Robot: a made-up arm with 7 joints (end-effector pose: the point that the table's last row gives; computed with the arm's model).
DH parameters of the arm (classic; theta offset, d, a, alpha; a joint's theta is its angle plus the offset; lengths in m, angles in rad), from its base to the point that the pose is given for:
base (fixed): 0 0 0 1.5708
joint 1: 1.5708 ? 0 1.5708
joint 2: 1.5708 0 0 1.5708
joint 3: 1.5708 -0.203 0 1.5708
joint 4: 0 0 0 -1.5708
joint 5: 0 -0.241 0 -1.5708
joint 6: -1.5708 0 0 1.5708
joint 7: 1.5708 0 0 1.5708
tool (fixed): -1.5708 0 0 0
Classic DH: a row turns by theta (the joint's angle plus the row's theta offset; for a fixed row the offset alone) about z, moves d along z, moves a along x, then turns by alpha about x.
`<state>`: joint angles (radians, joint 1 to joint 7).
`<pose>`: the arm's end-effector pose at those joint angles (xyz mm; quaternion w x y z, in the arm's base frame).
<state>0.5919 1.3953 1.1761 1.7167 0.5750 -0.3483 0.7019</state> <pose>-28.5 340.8 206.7 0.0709 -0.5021 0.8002 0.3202</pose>
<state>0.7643 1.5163 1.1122 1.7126 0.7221 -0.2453 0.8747</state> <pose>-65.2 317.3 220.6 0.0729 -0.4772 0.7802 0.3978</pose>
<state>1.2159 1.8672 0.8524 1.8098 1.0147 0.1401 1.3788</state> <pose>-144.5 225.1 217.9 0.0978 0.4513 -0.6172 -0.6371</pose>
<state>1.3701 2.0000 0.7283 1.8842 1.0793 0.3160 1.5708</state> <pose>-154.3 190.5 206.0 0.2315 0.4287 -0.5363 -0.6892</pose>
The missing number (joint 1, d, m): -0.137
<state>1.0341 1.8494 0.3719 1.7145 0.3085 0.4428 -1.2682</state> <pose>2.2 275.2 257.3 0.2865 -0.6490 0.5722 -0.4114</pose>
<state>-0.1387 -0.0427 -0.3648 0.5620 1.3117 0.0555 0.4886</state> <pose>62.9 73.9 -417.3 0.7881 -0.4086 -0.1991 0.4151</pose>
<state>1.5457 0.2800 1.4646 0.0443 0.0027 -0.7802 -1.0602</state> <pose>423.4 269.8 -9.5 0.2333 -0.0221 -0.2861 0.9291</pose>
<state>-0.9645 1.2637 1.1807 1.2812 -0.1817 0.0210 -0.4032</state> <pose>149.9 460.7 -3.0 0.4455 0.7617 -0.4181 -0.2158</pose>
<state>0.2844 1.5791 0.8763 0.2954 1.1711 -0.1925 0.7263</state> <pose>27.0 570.1 67.8 0.3042 0.2344 -0.9014 0.1999</pose>
